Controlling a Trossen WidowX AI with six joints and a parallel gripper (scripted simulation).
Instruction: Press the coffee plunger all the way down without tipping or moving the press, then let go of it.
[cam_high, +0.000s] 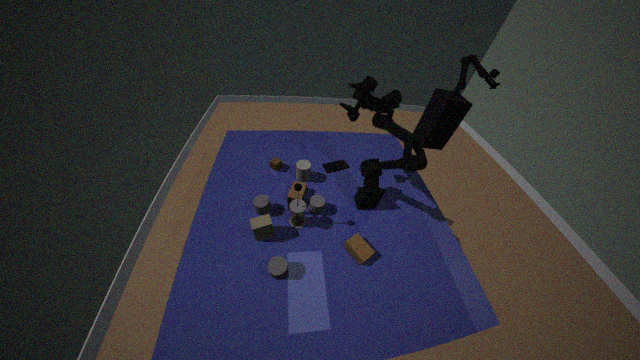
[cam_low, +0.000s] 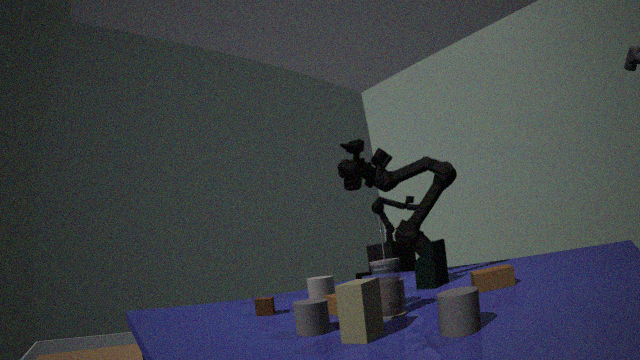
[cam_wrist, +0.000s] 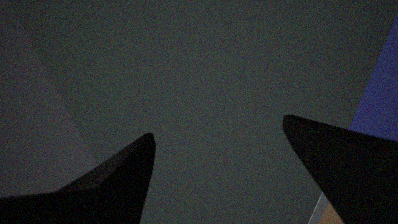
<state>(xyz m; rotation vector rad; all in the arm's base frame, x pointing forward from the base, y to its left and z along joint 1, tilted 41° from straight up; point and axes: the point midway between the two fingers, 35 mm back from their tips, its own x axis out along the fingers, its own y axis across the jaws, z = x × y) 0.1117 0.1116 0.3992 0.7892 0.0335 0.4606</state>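
My gripper tip is 36 cm above the coffee press, 28 cm to the right of it and 16 cm short of it. From my gripper tip the other things lie so: orange cube (46 cm below, 30 cm ahead, 5 cm to the right); then cream block (43 cm below, 36 cm to the left, 30 cm ahead).
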